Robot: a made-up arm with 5 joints.
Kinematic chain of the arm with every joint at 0, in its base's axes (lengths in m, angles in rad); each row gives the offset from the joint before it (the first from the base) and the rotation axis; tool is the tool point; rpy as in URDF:
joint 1: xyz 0.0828 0 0.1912 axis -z
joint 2: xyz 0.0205 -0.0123 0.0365 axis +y
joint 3: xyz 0.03 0 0.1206 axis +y
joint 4: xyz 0.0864 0 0.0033 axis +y
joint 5: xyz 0.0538 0.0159 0 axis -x
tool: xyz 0 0 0 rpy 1.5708 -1.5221 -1.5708
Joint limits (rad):
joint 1: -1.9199..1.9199
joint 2: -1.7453..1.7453
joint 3: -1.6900..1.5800
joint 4: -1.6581..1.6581
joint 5: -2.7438..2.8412
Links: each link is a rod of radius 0.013 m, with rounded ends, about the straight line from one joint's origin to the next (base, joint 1, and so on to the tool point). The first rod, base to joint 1, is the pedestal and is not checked.
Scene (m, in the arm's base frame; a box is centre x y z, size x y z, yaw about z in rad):
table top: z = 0
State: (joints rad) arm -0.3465 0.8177 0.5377 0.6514 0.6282
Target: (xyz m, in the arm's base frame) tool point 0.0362 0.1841 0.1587
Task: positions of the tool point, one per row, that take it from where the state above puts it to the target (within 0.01 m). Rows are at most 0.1 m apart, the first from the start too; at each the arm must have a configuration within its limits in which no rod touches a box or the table.
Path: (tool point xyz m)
1: 0.1935 0.0864 0.1542
2: 0.1716 0.1246 0.1536
3: 0.1365 0.1565 0.1542
4: 0.0902 0.1777 0.1559
5: 0.0362 0.1841 0.1587

